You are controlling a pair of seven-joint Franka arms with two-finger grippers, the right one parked.
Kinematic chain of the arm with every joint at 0, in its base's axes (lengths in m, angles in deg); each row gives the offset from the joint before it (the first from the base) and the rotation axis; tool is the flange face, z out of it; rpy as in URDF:
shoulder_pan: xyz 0 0 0.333 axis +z
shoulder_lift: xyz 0 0 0 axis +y
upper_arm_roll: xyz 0 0 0.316 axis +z
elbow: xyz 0.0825 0 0 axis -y
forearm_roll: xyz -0.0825 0 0.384 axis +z
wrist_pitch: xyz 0 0 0 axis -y
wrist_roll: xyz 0.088 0 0 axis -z
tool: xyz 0 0 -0.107 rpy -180 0 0
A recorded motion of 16 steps. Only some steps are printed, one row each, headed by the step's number.
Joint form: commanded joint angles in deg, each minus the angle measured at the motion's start. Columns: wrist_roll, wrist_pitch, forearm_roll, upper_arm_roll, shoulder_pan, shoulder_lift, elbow.
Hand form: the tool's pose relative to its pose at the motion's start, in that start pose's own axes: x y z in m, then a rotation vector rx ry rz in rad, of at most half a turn. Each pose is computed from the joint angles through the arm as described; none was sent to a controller.
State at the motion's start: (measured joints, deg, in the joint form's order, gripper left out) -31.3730 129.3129 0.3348 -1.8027 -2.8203 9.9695 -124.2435
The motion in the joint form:
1: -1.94 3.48 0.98 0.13 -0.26 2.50 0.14
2: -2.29 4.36 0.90 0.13 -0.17 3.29 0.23
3: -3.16 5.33 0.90 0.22 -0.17 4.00 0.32
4: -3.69 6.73 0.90 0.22 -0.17 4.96 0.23
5: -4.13 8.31 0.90 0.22 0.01 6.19 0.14
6: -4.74 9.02 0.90 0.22 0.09 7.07 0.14
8: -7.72 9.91 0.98 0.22 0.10 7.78 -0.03
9: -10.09 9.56 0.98 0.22 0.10 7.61 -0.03
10: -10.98 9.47 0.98 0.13 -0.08 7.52 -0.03
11: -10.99 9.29 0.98 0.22 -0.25 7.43 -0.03
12: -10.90 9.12 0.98 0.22 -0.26 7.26 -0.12
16: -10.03 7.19 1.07 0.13 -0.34 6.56 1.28
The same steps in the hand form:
1: 0.0061 0.0048 0.0176 -0.0005 0.0229 -0.0201
2: 0.0083 0.0052 0.0232 -0.0037 0.0246 -0.0285
3: 0.0106 0.0057 0.0279 -0.0075 0.0295 -0.0451
4: 0.0122 0.0067 0.0357 -0.0116 0.0342 -0.0541
5: 0.0147 0.0063 0.0459 -0.0152 0.0373 -0.0647
6: 0.0158 0.0061 0.0534 -0.0144 0.0343 -0.0766
8: 0.0159 0.0062 0.0602 -0.0151 0.0343 -0.1276
9: 0.0155 0.0059 0.0591 -0.0138 0.0316 -0.1690
10: 0.0141 0.0081 0.0584 -0.0142 0.0314 -0.1799
11: 0.0134 0.0086 0.0578 -0.0127 0.0305 -0.1787
12: 0.0128 0.0083 0.0570 -0.0116 0.0294 -0.1769
16: 0.0160 0.0120 0.0430 -0.0117 0.0329 -0.1582

